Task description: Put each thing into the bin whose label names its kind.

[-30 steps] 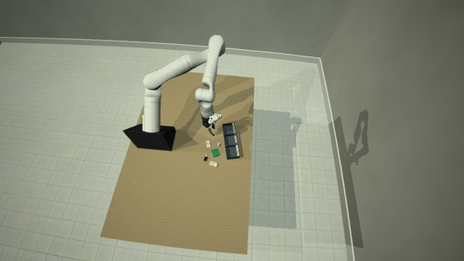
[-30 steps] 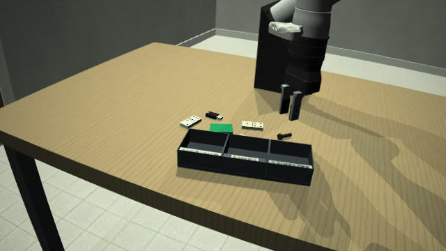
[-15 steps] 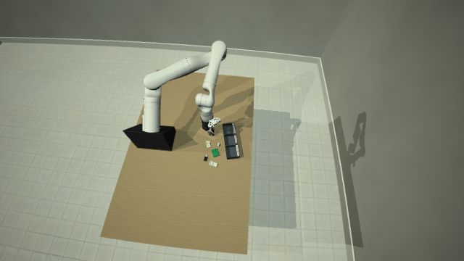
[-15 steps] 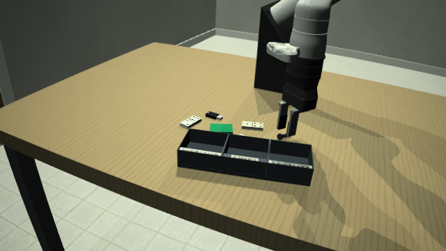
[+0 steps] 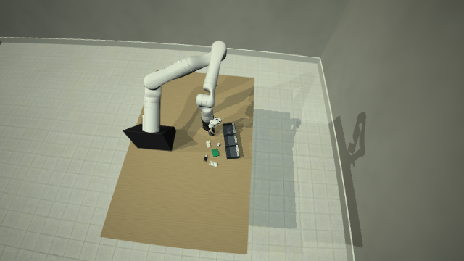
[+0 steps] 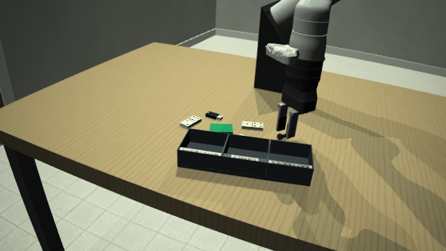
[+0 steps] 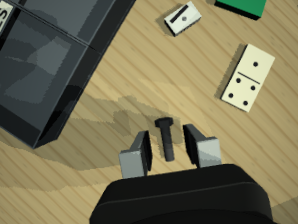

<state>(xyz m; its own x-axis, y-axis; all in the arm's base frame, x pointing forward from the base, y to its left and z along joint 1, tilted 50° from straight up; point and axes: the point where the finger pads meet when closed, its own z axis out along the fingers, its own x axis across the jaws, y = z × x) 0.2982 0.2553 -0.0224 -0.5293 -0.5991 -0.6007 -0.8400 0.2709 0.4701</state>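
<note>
Right now my hand is 20 mm above the black bolt and 10 mm short of it. Round my hand: domino: 80 mm to the right, 20 mm below, 10 mm behind; black three-part bin: 140 mm ahead, 30 mm to the right, 10 mm below; small white thing: 70 mm to the right, 70 mm ahead, 20 mm below.
</note>
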